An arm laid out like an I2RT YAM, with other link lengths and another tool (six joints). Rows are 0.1 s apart.
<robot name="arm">
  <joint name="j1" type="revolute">
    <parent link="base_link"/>
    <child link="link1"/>
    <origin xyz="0 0 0.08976"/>
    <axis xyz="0 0 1"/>
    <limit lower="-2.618" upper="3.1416"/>
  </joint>
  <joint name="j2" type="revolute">
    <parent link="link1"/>
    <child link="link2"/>
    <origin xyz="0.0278 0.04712 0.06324"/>
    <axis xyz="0 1 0"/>
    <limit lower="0" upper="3.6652"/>
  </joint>
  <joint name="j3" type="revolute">
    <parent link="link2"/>
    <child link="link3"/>
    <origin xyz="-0.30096 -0.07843 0"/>
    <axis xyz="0 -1 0"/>
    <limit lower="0" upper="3.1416"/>
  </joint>
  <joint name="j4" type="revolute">
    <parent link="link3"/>
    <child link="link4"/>
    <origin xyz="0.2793 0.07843 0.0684"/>
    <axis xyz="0 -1 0"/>
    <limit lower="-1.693" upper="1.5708"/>
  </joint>
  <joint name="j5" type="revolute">
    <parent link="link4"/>
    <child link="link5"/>
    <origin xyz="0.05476 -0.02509 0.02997"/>
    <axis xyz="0 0 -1"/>
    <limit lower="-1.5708" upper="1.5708"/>
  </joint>
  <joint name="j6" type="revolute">
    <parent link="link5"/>
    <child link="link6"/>
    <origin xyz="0.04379 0 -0.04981"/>
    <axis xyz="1 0 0"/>
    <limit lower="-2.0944" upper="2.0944"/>
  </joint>
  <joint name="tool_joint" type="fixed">
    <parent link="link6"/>
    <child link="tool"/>
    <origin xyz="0.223 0 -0.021" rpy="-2.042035 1.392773 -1.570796"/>
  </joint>
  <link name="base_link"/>
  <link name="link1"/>
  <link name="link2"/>
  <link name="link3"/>
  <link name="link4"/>
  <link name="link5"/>
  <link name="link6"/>
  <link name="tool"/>
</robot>
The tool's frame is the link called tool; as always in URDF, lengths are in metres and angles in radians.
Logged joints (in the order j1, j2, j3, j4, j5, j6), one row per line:
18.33 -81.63 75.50 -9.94 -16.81 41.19
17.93 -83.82 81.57 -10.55 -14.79 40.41
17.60 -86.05 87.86 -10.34 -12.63 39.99
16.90 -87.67 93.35 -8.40 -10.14 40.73
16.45 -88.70 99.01 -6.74 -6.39 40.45
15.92 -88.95 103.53 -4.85 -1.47 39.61
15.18 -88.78 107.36 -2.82 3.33 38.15
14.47 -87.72 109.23 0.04 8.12 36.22
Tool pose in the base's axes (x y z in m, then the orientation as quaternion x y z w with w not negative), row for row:
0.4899 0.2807 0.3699 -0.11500 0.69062 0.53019 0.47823
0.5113 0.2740 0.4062 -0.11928 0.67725 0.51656 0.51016
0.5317 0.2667 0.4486 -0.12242 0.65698 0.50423 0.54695
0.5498 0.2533 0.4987 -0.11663 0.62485 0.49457 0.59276
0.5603 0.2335 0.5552 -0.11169 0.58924 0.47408 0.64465
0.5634 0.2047 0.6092 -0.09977 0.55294 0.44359 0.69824
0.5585 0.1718 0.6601 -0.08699 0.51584 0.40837 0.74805
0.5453 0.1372 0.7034 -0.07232 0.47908 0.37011 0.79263
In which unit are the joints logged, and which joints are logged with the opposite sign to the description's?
The joints are logged in degrees. Opposite sign: j2.
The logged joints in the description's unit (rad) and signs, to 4 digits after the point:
0.3199 1.4247 1.3177 -0.1735 -0.2934 0.7189
0.3129 1.4629 1.4237 -0.1841 -0.2581 0.7053
0.3072 1.5019 1.5334 -0.1805 -0.2204 0.6980
0.2950 1.5301 1.6293 -0.1466 -0.1770 0.7109
0.2871 1.5481 1.7281 -0.1176 -0.1115 0.7060
0.2779 1.5525 1.8069 -0.0846 -0.0257 0.6913
0.2649 1.5495 1.8738 -0.0492 0.0581 0.6658
0.2525 1.5310 1.9064 0.0007 0.1417 0.6322

